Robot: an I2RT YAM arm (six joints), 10 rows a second.
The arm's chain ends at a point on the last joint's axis. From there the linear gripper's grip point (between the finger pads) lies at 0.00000 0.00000 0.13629 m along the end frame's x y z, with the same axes.
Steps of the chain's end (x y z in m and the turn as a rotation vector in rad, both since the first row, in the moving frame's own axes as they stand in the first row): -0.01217, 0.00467, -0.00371, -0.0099, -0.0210, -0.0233; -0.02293, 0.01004, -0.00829, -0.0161, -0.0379, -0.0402; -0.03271, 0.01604, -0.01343, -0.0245, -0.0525, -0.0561; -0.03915, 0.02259, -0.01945, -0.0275, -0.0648, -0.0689; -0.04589, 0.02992, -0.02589, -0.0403, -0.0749, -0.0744; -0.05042, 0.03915, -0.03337, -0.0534, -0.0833, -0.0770; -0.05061, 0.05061, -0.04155, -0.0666, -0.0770, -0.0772; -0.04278, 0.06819, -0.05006, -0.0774, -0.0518, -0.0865; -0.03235, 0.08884, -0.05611, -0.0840, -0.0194, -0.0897
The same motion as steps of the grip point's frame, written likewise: -0.01502, 0.00605, -0.00375, -0.0099, -0.0210, -0.0233; -0.02805, 0.01234, -0.00841, -0.0161, -0.0379, -0.0402; -0.03976, 0.01958, -0.01366, -0.0245, -0.0525, -0.0561; -0.04784, 0.02664, -0.01979, -0.0275, -0.0648, -0.0689; -0.05587, 0.03578, -0.02638, -0.0403, -0.0749, -0.0744; -0.06146, 0.04685, -0.03404, -0.0534, -0.0833, -0.0770; -0.06073, 0.06007, -0.04226, -0.0666, -0.0770, -0.0772; -0.04937, 0.07902, -0.05065, -0.0774, -0.0518, -0.0865; -0.03447, 0.10038, -0.05662, -0.0840, -0.0194, -0.0897
